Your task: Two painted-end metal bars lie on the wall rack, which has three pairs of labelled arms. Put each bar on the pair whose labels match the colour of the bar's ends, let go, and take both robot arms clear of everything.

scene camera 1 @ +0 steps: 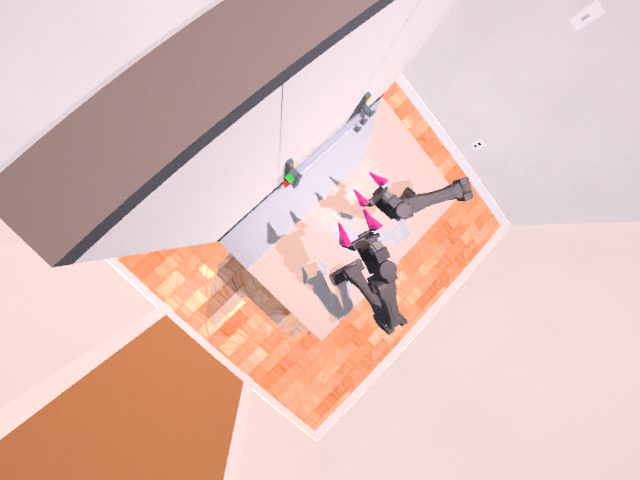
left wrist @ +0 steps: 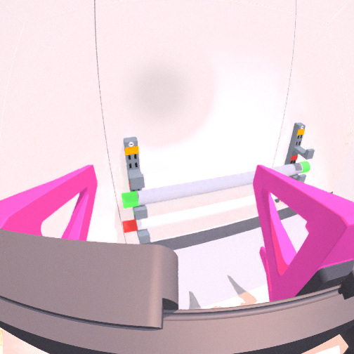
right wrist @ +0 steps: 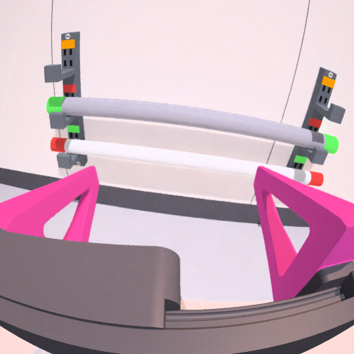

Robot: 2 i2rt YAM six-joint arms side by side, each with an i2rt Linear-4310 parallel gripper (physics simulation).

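Seen in the pictures: left gripper, fingertip midpoint: (scene camera 1: pixel 351 216); right gripper, fingertip midpoint: (scene camera 1: pixel 361 181); left arm's base, origin of the base link: (scene camera 1: pixel 346 271).
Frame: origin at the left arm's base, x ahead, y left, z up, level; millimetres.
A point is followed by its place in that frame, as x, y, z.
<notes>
A thick grey bar with green ends (scene camera 1: pixel 325 148) @(586, -99, 259) (left wrist: pixel 200 188) (right wrist: pixel 190 116) lies across the middle arms, under the red labels. A thinner white bar with red ends (left wrist: pixel 200 212) (right wrist: pixel 175 156) lies across the lowest arms, under the green labels. The top arms, under the orange labels, hold no bar. The rack's uprights stand at the bars' ends: one upright (left wrist: pixel 128 141) (right wrist: pixel 76 52) and the other upright (left wrist: pixel 296 140) (right wrist: pixel 322 92). My left gripper (scene camera 1: pixel 352 217) @(303, 1, 472) (left wrist: pixel 174 173) and my right gripper (scene camera 1: pixel 362 182) @(397, -166, 297) (right wrist: pixel 176 174) are open and empty, away from the rack.
The rack hangs on a pale wall (scene camera 1: pixel 222 170) @(523, 278, 701) (left wrist: pixel 225 75) (right wrist: pixel 190 50). A dark strip (left wrist: pixel 210 235) (right wrist: pixel 175 203) runs along below the bars. The two grippers are near each other in scene camera 1. A wooden floor (scene camera 1: pixel 346 356) surrounds the pale floor area under the arms.
</notes>
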